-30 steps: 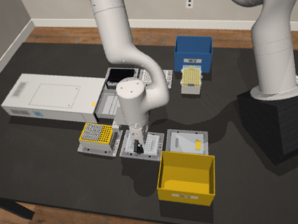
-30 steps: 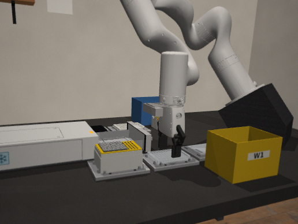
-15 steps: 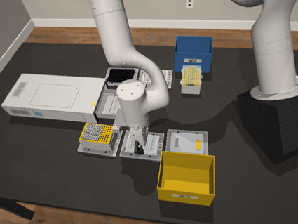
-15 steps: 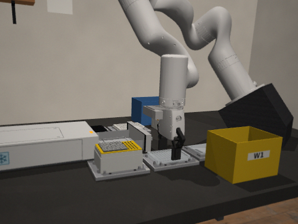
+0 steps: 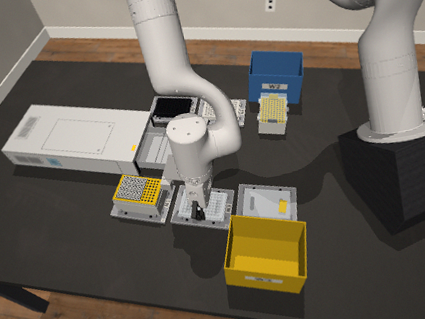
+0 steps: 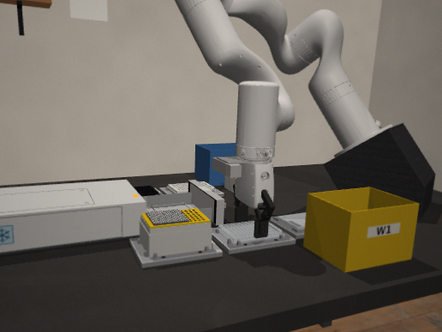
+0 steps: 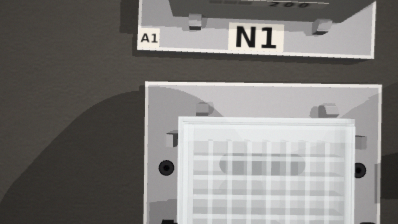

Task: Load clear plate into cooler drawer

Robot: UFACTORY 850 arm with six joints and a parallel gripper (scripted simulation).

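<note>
My hand is 10 mm above the clear well plate. Round my hand: yellow bin W1: 190 mm behind, 120 mm to the left, 10 mm above; yellow-topped tip rack: 170 mm ahead, 10 mm to the left, 20 mm above; clear lid: 170 mm behind, 40 mm to the right, 10 mm below.
</note>
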